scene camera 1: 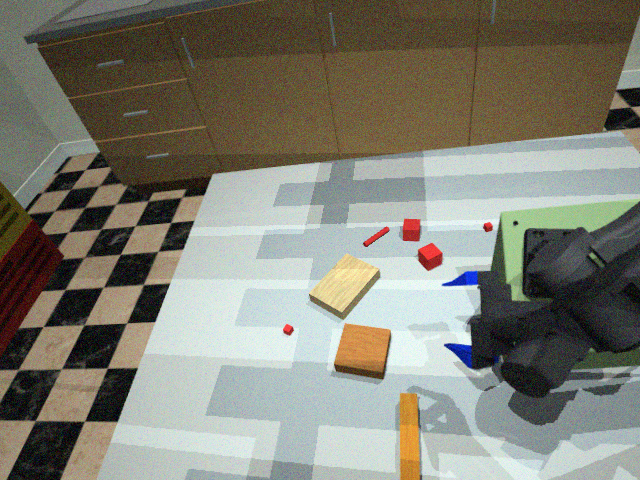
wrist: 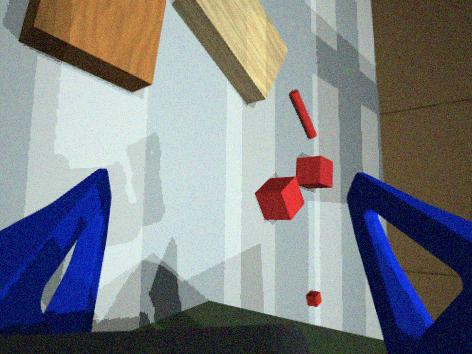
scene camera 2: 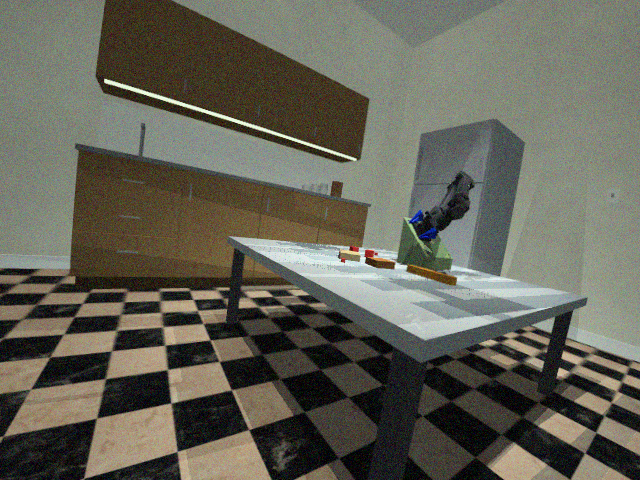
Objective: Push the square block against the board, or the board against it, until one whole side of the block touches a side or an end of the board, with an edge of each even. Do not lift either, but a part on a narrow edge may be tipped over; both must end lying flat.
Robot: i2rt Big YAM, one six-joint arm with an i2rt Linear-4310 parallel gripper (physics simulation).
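Places are measured from the arm's base along level axes (x left, y back, z up), in millimetres.
Pixels of known places: gripper, fingertip midpoint: (scene camera 1: 445, 314) (wrist: 236, 183) (scene camera 2: 413, 230); arm's base at its link origin: (scene camera 1: 548, 262) (scene camera 2: 420, 232).
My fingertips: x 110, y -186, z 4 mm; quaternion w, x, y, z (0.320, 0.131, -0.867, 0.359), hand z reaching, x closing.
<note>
For each thing: its middle in the pictures, then the offset to it from my fingertips.
- square block at the middle of its body: (wrist: 102, 11) (scene camera 1: 363, 350) (scene camera 2: 379, 262) dx -30, dy -152, dz -171 mm
- board at the middle of its body: (wrist: 237, 30) (scene camera 1: 345, 285) (scene camera 2: 349, 255) dx -201, dy -203, dz -171 mm
- red rod at the middle of its body: (wrist: 303, 114) (scene camera 1: 376, 236) dx -365, dy -135, dz -179 mm
- orange bar at the middle of its body: (scene camera 1: 409, 459) (scene camera 2: 429, 274) dx +175, dy -64, dz -171 mm
The square block (scene camera 1: 362, 347) (scene camera 2: 379, 263) (wrist: 107, 35), orange-brown wood, lies flat. The board (scene camera 1: 345, 284) (scene camera 2: 349, 256) (wrist: 245, 37), pale wood, lies flat beyond it in scene camera 1, turned at an angle to the block. One board corner is very close to a block corner, with a narrow gap showing; no sides meet. My gripper (scene camera 1: 444, 315) (scene camera 2: 416, 230) (wrist: 236, 183) is open and empty, above the table, to the right of both parts in scene camera 1. The top parts of block and board are cut off in the wrist view.
Two red cubes (scene camera 1: 411, 229) (scene camera 1: 430, 256) and a red rod (scene camera 1: 376, 236) (wrist: 302, 114) lie near the board. Tiny red cubes (scene camera 1: 287, 329) (scene camera 1: 488, 226) lie farther out. An orange bar (scene camera 1: 408, 428) (scene camera 2: 431, 274) lies nearer than the block. The green base (scene camera 1: 509, 248) stands at right.
</note>
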